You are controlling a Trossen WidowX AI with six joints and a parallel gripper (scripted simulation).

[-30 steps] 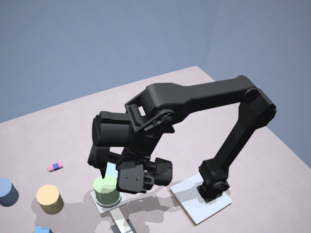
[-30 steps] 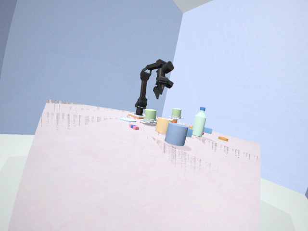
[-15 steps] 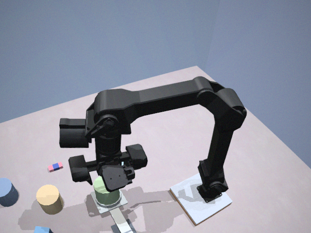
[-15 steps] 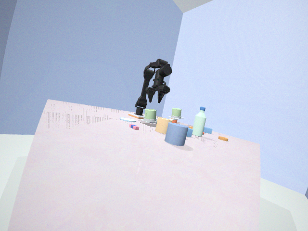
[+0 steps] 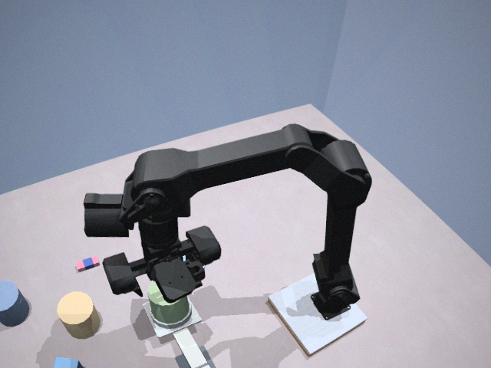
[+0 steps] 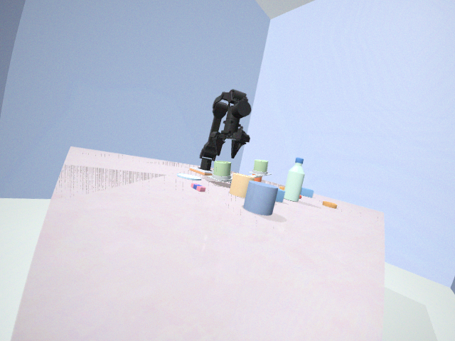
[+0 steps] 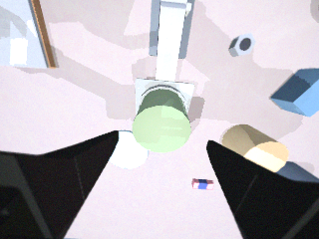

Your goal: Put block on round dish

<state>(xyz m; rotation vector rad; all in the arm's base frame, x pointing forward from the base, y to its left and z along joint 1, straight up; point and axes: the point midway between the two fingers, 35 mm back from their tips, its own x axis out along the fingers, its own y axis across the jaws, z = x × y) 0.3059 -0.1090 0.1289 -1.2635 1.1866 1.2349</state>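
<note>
Right now the pale lavender block is 7 cm below my gripper tip. Also, from my gripper tip: round light-blue dish (7 cm behind, 11 cm to the right, 11 cm below); pink-and-blue piece (13 cm ahead, 18 cm to the right, 11 cm below); tan cylinder (18 cm ahead, 6 cm to the right, 8 cm below).
</note>
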